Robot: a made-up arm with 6 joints.
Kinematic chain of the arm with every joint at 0, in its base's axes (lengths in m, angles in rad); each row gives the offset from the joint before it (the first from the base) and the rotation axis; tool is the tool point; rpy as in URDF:
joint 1: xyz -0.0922 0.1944 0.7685 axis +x
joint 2: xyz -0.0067 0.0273 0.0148 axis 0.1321 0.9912 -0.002
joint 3: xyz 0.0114 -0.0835 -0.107 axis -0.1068 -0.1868 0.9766
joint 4: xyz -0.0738 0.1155 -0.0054 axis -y
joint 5: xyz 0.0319 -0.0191 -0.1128 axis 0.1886 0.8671 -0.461
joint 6: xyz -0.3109 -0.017 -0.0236 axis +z
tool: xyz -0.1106 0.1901 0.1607 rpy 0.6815 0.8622 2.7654
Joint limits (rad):
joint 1: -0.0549..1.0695
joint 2: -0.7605..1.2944
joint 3: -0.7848..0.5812
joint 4: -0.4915..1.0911
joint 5: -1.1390..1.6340
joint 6: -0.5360..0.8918
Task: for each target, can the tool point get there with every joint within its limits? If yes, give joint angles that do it. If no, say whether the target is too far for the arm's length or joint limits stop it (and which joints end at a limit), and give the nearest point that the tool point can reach.
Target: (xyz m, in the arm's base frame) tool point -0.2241 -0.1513 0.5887
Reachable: no: joint limits stop it (at a limit: joint 1, joint 3, joint 4, joint 6) | nearest point -0.3160 -0.3600 0.6915 | short by 0.250 m
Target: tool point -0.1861 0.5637 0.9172
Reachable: yes | joints 0.2377 0.2986 -0.5677 0.2432 0.3234 -0.3137
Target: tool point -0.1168 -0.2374 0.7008
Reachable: no: joint limits stop it (at a limit: joint 1, joint 2, joint 3, joint 4, joint 6) | nearest point -0.1329 -0.3425 0.7917 | short by 0.140 m
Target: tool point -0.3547 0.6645 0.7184
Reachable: yes | joints 0.9245 -0.3476 -0.1825 0.3798 -0.2036 -0.0514
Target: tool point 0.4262 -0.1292 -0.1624
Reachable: no: too far | nearest point 0.2227 -0.0138 0.1695 | short by 0.406 m
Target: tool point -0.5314 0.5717 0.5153
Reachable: yes | joints 0.9662 -0.2109 0.0216 0.1431 -0.4608 0.4977
